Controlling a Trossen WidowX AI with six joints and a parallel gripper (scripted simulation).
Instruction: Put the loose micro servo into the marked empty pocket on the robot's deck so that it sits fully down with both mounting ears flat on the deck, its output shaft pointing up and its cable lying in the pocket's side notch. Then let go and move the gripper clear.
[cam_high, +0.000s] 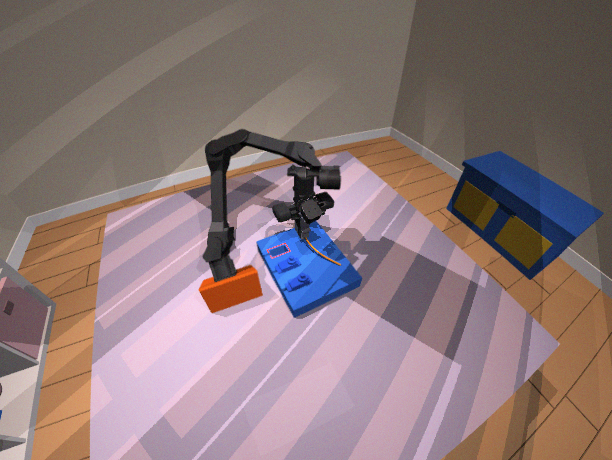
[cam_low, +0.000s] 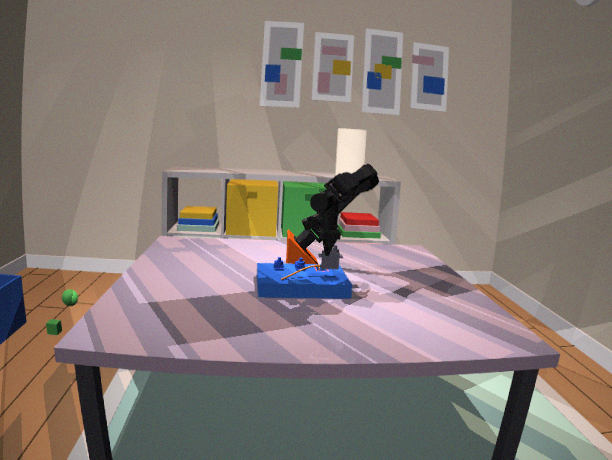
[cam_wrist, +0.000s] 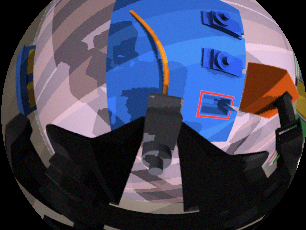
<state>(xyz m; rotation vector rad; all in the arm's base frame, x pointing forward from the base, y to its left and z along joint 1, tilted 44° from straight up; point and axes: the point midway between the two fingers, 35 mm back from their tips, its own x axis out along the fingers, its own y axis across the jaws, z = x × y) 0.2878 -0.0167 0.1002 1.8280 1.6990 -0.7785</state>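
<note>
Right now my gripper tip is 10 mm short of the blue deck, 70 mm to the left of it and 100 mm above it.
</note>
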